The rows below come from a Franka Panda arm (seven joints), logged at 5 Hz.
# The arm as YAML. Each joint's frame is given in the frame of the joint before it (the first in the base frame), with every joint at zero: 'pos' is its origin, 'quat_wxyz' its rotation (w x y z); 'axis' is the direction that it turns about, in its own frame. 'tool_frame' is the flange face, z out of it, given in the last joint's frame.
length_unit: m
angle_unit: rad
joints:
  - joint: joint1
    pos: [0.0, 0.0, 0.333]
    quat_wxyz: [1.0, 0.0, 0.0, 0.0]
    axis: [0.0, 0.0, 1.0]
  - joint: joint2
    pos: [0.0, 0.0, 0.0]
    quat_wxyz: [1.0, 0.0, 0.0, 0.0]
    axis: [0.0, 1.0, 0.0]
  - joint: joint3
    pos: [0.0, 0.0, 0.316]
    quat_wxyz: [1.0, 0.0, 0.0, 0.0]
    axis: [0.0, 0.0, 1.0]
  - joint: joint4
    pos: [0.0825, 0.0, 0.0]
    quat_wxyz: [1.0, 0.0, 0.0, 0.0]
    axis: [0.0, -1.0, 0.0]
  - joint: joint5
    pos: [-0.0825, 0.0, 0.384]
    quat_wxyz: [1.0, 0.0, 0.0, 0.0]
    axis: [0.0, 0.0, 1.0]
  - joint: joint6
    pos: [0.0, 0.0, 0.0]
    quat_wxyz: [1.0, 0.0, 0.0, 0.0]
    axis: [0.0, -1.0, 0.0]
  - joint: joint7
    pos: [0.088, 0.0, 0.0]
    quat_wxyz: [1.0, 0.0, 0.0, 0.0]
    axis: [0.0, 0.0, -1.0]
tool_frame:
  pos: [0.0, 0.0, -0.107]
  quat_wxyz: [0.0, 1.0, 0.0, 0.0]
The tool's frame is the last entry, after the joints.
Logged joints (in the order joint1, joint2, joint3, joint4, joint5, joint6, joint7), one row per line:
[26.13 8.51 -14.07 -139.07 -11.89 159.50 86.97]
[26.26 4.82 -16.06 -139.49 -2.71 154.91 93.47]
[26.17 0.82 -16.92 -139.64 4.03 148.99 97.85]
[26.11 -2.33 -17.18 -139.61 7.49 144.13 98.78]
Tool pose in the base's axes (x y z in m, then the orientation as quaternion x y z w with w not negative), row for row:
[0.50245 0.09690 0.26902 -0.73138 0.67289 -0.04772 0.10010]
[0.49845 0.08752 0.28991 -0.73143 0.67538 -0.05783 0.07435]
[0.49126 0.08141 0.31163 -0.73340 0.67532 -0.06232 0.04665]
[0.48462 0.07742 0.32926 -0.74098 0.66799 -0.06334 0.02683]
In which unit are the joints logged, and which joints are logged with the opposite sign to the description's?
The joints are logged in degrees. Opposite sign: joint5.
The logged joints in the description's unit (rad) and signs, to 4 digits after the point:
[0.4561 0.1485 -0.2456 -2.4272 0.2075 2.7838 1.5179]
[0.4583 0.0841 -0.2803 -2.4346 0.0473 2.7037 1.6314]
[0.4568 0.0143 -0.2953 -2.4372 -0.0703 2.6004 1.7078]
[0.4557 -0.0407 -0.2998 -2.4367 -0.1307 2.5155 1.7240]

